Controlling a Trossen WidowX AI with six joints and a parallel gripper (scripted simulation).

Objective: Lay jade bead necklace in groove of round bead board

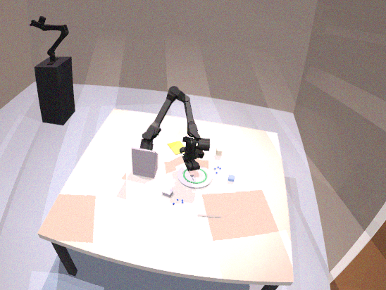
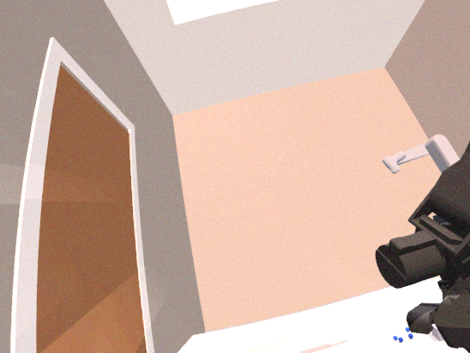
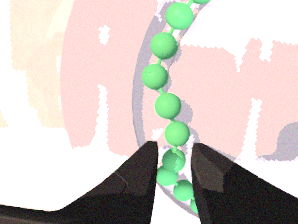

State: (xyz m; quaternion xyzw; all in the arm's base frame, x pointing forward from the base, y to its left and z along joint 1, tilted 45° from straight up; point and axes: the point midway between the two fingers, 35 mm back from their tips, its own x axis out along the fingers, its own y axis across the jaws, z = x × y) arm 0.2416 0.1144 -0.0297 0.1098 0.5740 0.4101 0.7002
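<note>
My gripper tip is now 40 mm to the left of the round white bead board and 40 mm short of it. Round my gripper tip: yellow sheet (210 mm to the left, 100 mm behind, 10 mm below); then blue block (260 mm ahead, 10 mm to the right, 10 mm below); then cream block (210 mm to the left, 170 mm ahead).
</note>
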